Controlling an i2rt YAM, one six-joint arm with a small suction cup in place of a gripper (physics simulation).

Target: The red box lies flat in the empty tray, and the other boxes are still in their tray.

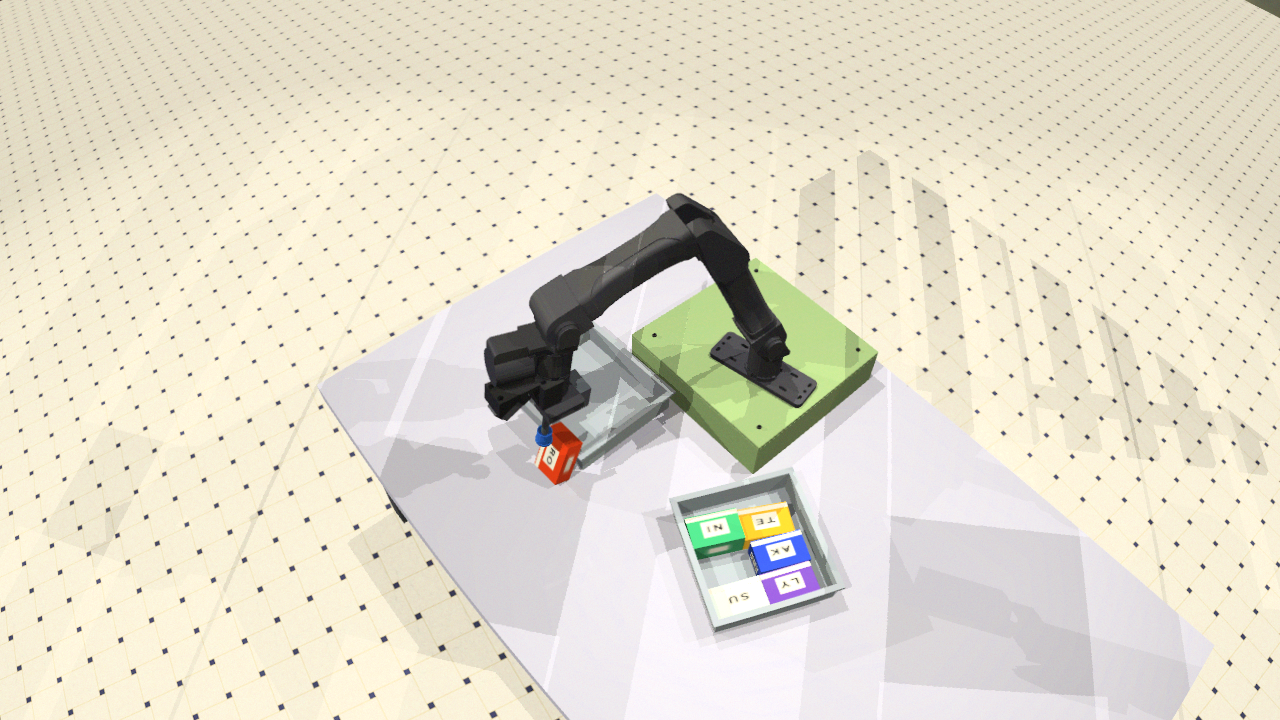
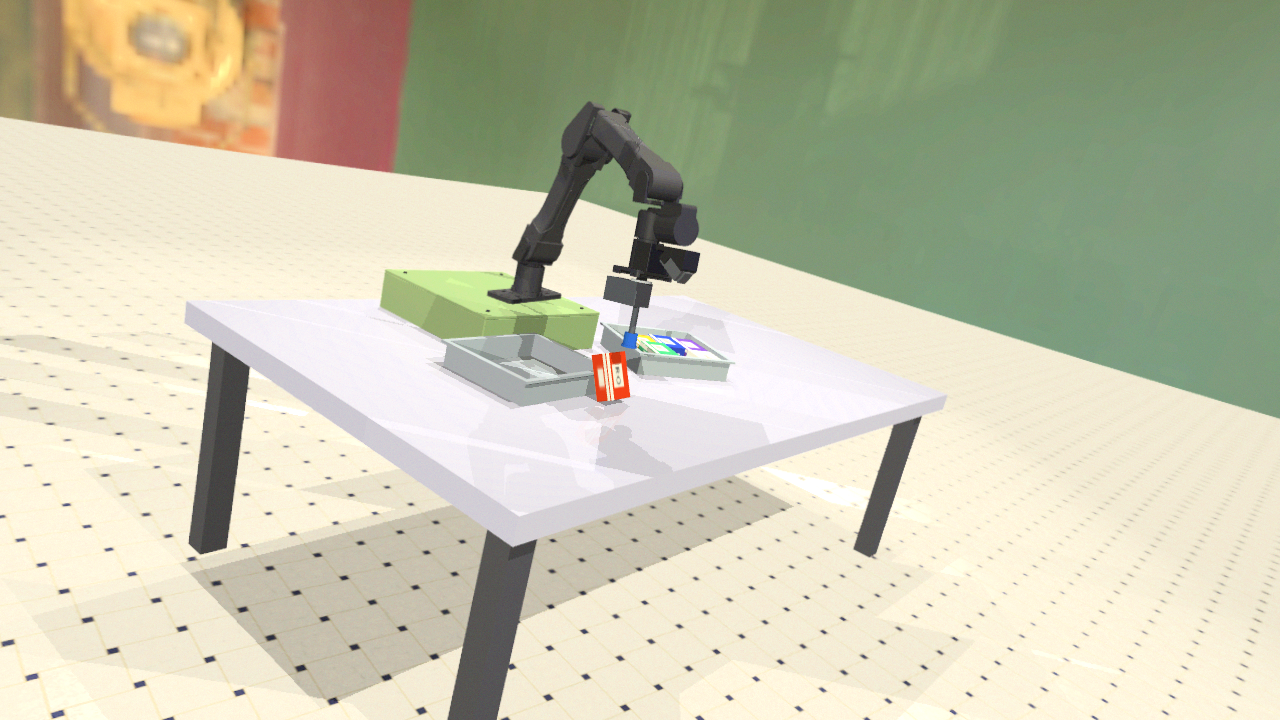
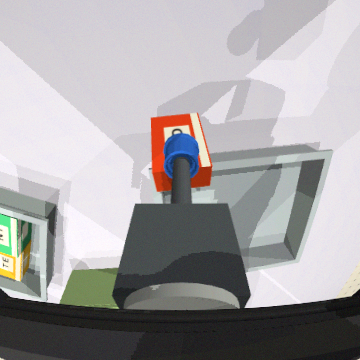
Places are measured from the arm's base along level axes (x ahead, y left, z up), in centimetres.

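Pixels of known places: hand, tool point: [image 1: 543, 439] [image 2: 628, 346] [image 3: 180, 149]; arm's base, link origin: [image 1: 762, 370] [image 2: 525, 296].
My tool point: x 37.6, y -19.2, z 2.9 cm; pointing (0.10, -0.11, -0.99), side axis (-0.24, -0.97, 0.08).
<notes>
Ahead of a thing's pixels: the offset from my tool point to its middle. Level surfaces: height alone.
The red box {dx -2.4, dy +0.3, dz -6.7 cm} [image 1: 559, 455] [image 2: 610, 376] [image 3: 157, 150] stands on edge on the table, just outside the near corner of the empty grey tray {dx -16.9, dy -5.8, dz -9.0 cm} [image 1: 626, 436] [image 2: 500, 376] [image 3: 271, 158] and against its wall. My suction cup [image 1: 542, 436] [image 2: 629, 340] [image 3: 181, 155] hangs right above the box with a small gap, holding nothing. The second tray {dx -9.3, dy +37.5, dz -9.0 cm} [image 1: 733, 490] [image 2: 689, 367] [image 3: 43, 257] holds the green box {dx -7.5, dy +30.3, dz -8.8 cm} [image 1: 716, 530], yellow box {dx -14.4, dy +36.1, dz -9.4 cm} [image 1: 765, 519], blue box {dx -11.1, dy +41.4, dz -9.3 cm} [image 1: 780, 550], purple box {dx -7.1, dy +46.0, dz -9.3 cm} [image 1: 789, 583] and white box {dx +0.2, dy +40.8, dz -9.3 cm} [image 1: 737, 597].
The arm is mounted on a green base block [image 1: 805, 322] [image 2: 429, 295] behind both trays. The white table {dz -11.5 cm} [image 1: 536, 555] [image 2: 447, 429] has its edge not far in front of the red box.
</notes>
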